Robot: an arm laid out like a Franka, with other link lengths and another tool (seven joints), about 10 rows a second.
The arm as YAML. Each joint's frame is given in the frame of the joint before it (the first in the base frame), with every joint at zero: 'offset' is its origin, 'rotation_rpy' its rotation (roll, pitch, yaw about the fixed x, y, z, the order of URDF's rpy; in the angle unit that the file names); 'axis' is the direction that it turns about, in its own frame. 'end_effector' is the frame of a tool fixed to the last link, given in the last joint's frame.
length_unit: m
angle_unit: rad
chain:
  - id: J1
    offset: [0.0, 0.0, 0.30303]
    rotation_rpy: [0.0, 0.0, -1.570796]
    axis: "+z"
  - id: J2
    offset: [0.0, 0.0, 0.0]
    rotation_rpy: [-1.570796, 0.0, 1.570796]
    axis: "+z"
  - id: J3
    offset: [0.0, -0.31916, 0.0]
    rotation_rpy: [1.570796, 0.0, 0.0]
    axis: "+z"
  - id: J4
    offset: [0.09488, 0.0, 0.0]
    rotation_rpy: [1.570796, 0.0, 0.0]
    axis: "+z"
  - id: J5
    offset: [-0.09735, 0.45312, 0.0]
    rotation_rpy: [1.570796, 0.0, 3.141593]
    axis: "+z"
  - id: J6
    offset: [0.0, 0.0, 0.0]
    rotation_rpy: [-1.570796, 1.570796, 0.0]
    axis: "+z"
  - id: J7
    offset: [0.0, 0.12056, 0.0]
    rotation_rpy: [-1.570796, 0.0, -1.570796]
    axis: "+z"
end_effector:
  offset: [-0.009, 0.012, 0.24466]
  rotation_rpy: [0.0, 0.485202, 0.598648]
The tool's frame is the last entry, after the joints.
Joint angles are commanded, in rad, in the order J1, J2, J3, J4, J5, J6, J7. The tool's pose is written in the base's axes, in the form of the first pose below.
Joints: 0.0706 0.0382 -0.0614 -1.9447 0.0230 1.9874 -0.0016
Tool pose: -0.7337 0.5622 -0.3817 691.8; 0.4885 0.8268 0.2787 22.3; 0.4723 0.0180 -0.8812 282.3; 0 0 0 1
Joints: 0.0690 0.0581 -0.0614 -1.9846 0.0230 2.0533 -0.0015
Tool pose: -0.7351 0.5645 -0.3755 693.2; 0.4916 0.8252 0.2783 20.8; 0.4669 0.0200 -0.8841 253.9; 0 0 0 1
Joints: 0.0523 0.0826 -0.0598 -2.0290 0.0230 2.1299 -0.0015
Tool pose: -0.7304 0.5779 -0.3640 693.7; 0.5047 0.8158 0.2824 9.7; 0.4602 0.0226 -0.8875 221.5; 0 0 0 1
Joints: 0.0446 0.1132 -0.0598 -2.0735 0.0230 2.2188 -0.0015
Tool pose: -0.7320 0.5850 -0.3491 694.1; 0.5128 0.8105 0.2829 3.6; 0.4485 0.0281 -0.8933 187.0; 0 0 0 1
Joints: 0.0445 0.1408 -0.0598 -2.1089 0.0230 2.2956 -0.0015
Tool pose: -0.7375 0.5855 -0.3364 693.5; 0.5150 0.8099 0.2807 2.8; 0.4369 0.0338 -0.8989 158.8; 0 0 0 1
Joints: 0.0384 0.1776 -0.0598 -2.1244 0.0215 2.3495 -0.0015
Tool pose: -0.7353 0.5901 -0.3334 693.4; 0.5209 0.8067 0.2789 -2.2; 0.4336 0.0314 -0.9006 132.3; 0 0 0 1
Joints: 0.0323 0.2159 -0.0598 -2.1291 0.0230 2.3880 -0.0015
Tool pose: -0.7295 0.5961 -0.3354 693.4; 0.5270 0.8024 0.2799 -6.9; 0.4360 0.0274 -0.8995 108.7; 0 0 0 1
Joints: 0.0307 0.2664 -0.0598 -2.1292 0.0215 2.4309 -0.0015
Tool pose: -0.7258 0.5968 -0.3422 693.0; 0.5294 0.8022 0.2761 -8.9; 0.4393 0.0192 -0.8981 79.6; 0 0 0 1
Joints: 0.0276 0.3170 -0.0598 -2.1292 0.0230 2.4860 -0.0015
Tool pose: -0.7256 0.6000 -0.3370 694.2; 0.5337 0.7998 0.2748 -11.9; 0.4344 0.0196 -0.9005 52.2; 0 0 0 1
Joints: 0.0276 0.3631 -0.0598 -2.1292 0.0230 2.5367 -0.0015
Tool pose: -0.7277 0.5996 -0.3330 694.1; 0.5350 0.8000 0.2715 -12.7; 0.4292 0.0194 -0.9030 27.3; 0 0 0 1
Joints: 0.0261 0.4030 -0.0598 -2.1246 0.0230 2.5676 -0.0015
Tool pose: -0.7252 0.6006 -0.3367 692.6; 0.5370 0.7994 0.2694 -14.4; 0.4310 0.0146 -0.9023 6.3; 0 0 0 1
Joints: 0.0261 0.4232 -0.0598 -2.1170 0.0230 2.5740 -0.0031
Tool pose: -0.7235 0.5992 -0.3428 692.2; 0.5361 0.8005 0.2678 -14.7; 0.4349 0.0100 -0.9004 -3.2; 0 0 0 1
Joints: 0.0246 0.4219 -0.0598 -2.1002 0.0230 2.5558 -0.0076
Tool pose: -0.7251 0.5967 -0.3438 697.5; 0.5337 0.8024 0.2669 -15.5; 0.4351 0.0101 -0.9003 3.2; 0 0 0 1
